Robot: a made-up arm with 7 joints.
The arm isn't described. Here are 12 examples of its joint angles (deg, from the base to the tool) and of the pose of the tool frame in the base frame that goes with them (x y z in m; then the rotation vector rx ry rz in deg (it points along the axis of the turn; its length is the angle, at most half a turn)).
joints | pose
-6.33 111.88 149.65 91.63 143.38 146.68 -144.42 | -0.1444 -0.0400 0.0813 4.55 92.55 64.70
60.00 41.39 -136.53 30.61 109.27 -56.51 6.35 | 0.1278 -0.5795 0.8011 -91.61 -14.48 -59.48
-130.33 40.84 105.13 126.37 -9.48 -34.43 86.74 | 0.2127 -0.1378 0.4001 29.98 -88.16 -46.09
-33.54 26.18 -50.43 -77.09 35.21 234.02 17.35 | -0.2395 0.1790 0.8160 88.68 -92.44 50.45
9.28 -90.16 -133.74 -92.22 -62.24 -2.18 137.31 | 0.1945 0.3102 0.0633 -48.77 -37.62 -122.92
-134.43 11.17 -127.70 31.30 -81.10 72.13 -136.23 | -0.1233 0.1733 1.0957 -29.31 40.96 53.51
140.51 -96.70 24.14 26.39 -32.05 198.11 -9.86 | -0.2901 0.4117 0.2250 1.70 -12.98 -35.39
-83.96 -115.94 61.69 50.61 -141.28 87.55 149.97 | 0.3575 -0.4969 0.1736 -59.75 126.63 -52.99
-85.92 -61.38 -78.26 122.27 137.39 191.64 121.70 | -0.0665 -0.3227 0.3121 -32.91 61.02 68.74
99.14 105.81 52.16 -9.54 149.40 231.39 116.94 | 0.0375 -0.4351 -0.0192 22.95 -41.64 -144.61
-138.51 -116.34 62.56 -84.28 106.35 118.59 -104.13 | -0.5434 -0.1507 0.0883 -73.73 -62.73 18.55
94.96 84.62 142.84 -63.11 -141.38 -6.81 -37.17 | 0.4556 -0.3940 0.6380 -24.51 -59.94 -70.80
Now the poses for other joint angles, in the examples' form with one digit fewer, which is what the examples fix.
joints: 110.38 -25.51 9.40 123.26 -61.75 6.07 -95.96
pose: -0.176 0.489 0.347 -71.4 93.0 -39.4
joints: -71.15 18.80 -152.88 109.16 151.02 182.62 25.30
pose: -0.256 0.018 0.595 -136.6 77.1 -57.0
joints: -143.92 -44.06 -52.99 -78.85 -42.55 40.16 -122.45
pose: 0.152 -0.246 0.703 -7.4 6.1 -156.3
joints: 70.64 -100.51 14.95 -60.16 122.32 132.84 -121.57
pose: 0.273 0.553 0.251 -93.9 5.7 -94.8
